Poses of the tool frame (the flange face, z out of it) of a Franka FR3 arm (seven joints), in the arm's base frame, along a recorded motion.
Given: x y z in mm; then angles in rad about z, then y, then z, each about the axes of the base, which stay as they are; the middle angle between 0 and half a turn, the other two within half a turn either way.
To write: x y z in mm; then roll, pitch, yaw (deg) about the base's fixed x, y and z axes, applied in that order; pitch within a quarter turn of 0, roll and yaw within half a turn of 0. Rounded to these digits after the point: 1 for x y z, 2 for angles.
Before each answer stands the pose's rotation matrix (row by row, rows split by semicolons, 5 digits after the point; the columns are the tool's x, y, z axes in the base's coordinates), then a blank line. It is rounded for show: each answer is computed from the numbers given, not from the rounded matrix.
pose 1, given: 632.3, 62.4, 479.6, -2.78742, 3.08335, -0.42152
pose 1, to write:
0.71249 -0.69967 0.05311; -0.69956 -0.71418 -0.02382; 0.05460 -0.02019 -0.99830

632.3, 62.4, 479.6, -178.84, -3.13, -44.48
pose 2, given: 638.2, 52.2, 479.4, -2.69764, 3.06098, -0.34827
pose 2, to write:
0.69951 -0.71060 0.07569; -0.71092 -0.70274 -0.02748; 0.07272 -0.03459 -0.99675

638.2, 52.2, 479.4, -178.01, -4.17, -45.46
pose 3, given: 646.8, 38.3, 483.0, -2.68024, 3.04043, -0.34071
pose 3, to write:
0.69091 -0.71665 0.09519; -0.71726 -0.69599 -0.03375; 0.09043 -0.04496 -0.99489

646.8, 38.3, 483.0, -177.41, -5.19, -46.07
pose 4, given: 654.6, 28.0, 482.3, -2.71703, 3.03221, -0.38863
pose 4, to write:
0.68214 -0.72421 0.10102; -0.72442 -0.68812 -0.04136; 0.09947 -0.04497 -0.99402

654.6, 28.0, 482.3, -177.41, -5.71, -46.72
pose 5, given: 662.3, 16.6, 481.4, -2.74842, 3.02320, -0.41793
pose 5, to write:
0.68279 -0.72260 0.10795; -0.72242 -0.68979 -0.04794; 0.10910 -0.04525 -0.99300

662.3, 16.6, 481.4, -177.39, -6.26, -46.62
